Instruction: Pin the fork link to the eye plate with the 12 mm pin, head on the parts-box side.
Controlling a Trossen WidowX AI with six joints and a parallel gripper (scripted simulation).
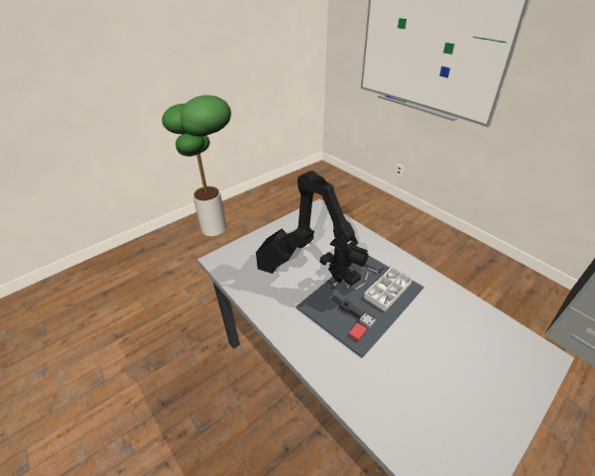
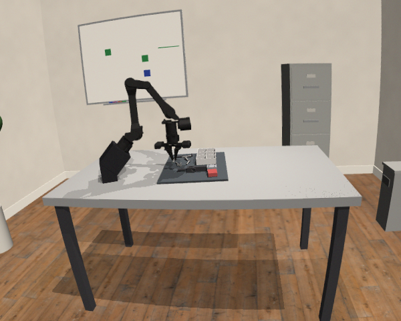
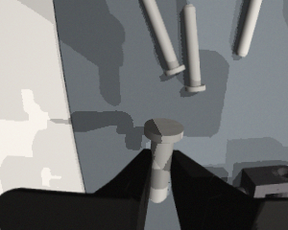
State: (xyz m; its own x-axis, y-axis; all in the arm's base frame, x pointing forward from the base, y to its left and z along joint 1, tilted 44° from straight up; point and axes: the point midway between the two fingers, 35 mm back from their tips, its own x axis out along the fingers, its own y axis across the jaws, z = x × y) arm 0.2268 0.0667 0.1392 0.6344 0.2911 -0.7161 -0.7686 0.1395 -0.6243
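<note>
Now: hand 13 cm short of the eye plate, 3 cm to the left of it and 7 cm above it. Also, from my hand: mat (9 cm ahead, 6 cm to the left, 8 cm below); then grey headed pin (3 cm below); then small grey block (21 cm ahead, 2 cm to the right, 6 cm below).
</note>
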